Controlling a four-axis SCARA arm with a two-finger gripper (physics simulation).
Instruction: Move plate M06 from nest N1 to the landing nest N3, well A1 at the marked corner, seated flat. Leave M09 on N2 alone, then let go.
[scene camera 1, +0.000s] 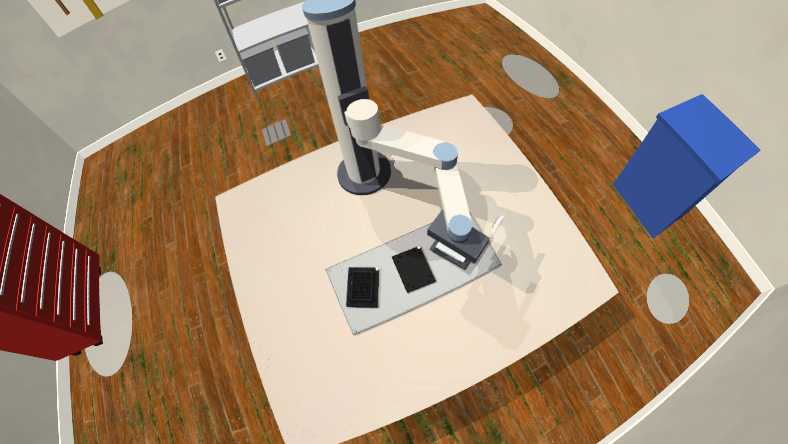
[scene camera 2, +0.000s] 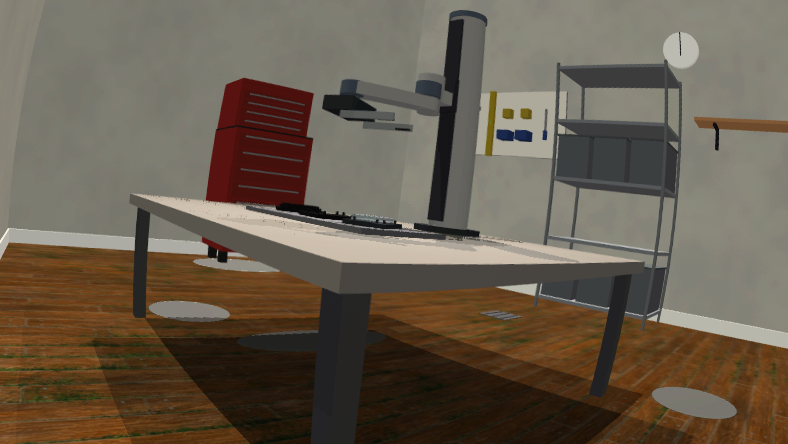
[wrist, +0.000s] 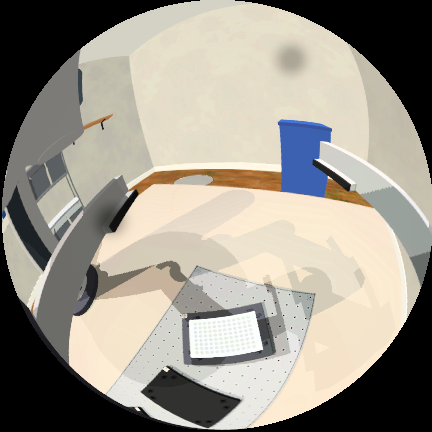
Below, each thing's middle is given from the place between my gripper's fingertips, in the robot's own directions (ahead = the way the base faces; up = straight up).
My hand is 10 mm past the white well plate M06 (wrist: 235, 334), 80 mm to the left of it and 270 mm above it.
